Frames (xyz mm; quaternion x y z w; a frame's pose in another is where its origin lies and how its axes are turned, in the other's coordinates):
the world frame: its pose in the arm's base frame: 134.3 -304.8 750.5 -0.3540 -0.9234 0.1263 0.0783
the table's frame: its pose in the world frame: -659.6 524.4 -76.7 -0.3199 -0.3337 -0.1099 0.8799
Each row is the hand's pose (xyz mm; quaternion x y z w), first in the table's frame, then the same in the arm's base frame.
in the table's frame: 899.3 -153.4 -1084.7 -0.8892 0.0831 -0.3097 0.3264
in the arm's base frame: -407.4 -142.6 885.7 -0.5286 0.3210 0.7518 0.2289
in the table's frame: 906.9 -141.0 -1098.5 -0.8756 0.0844 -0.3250 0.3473
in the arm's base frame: -417.9 -128.3 895.0 -0.5341 0.3446 0.7359 0.2333
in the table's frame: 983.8 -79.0 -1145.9 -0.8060 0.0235 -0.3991 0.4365
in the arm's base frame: -483.4 -40.7 902.1 -0.5568 0.4254 0.6419 0.3115
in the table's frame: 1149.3 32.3 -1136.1 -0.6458 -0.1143 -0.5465 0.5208
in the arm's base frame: -558.5 128.1 826.3 -0.6113 0.4965 0.4246 0.4467
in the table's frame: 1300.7 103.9 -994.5 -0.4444 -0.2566 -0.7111 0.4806
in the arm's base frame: -550.1 255.8 648.2 -0.6913 0.4582 0.1536 0.5371
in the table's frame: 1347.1 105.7 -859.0 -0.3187 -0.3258 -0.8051 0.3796
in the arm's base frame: -493.7 277.1 518.3 -0.7493 0.3696 -0.0145 0.5492
